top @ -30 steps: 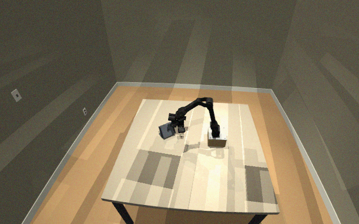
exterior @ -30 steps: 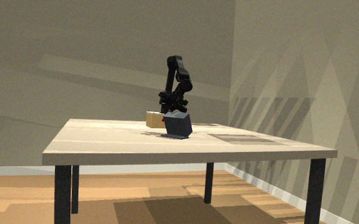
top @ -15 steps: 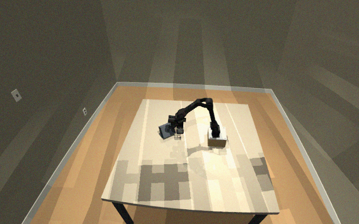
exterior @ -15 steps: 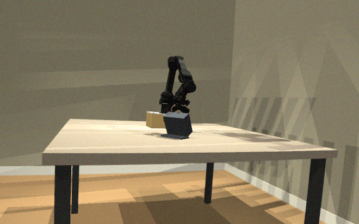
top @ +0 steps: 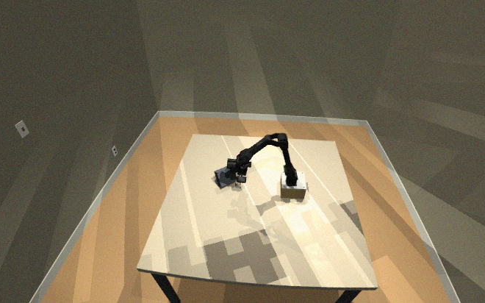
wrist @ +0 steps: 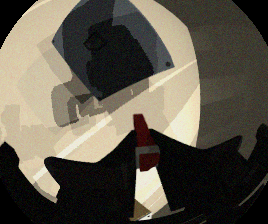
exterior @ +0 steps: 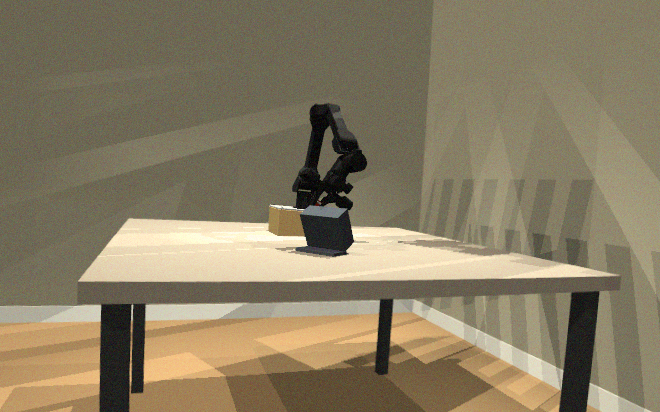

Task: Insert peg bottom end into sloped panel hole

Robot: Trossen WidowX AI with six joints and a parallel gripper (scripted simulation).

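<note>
Now: the sloped panel 11 cm ahead of my gripper tip and 4 cm below it. Also, from my gripper tip: red peg (1 cm to the left, 1 cm above).
</note>
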